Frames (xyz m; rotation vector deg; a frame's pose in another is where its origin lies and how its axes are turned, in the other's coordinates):
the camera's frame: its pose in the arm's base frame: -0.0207 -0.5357 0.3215 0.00 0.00 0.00
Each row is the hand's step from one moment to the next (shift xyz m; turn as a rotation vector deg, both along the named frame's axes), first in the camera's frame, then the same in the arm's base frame.
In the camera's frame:
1: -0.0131 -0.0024 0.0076 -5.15 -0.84 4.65
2: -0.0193 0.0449 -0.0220 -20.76 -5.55 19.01
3: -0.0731 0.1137 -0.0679 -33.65 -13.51 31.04
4: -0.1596 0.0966 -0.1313 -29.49 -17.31 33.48
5: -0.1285 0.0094 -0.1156 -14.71 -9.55 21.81
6: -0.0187 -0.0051 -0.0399 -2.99 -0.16 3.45
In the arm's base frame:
1: -0.0131 -0.0024 0.0076 -5.15 -0.84 4.65
2: -0.0193 0.0449 -0.0220 -20.76 -5.55 19.01
3: -0.0731 0.1137 -0.0679 -33.65 -13.51 31.04
4: -0.1596 0.0966 -0.1313 -29.49 -17.31 33.48
5: -0.1285 0.0094 -0.1156 -14.71 -9.55 21.81
6: -0.0187 -0.0051 -0.0399 -2.99 -0.16 3.45

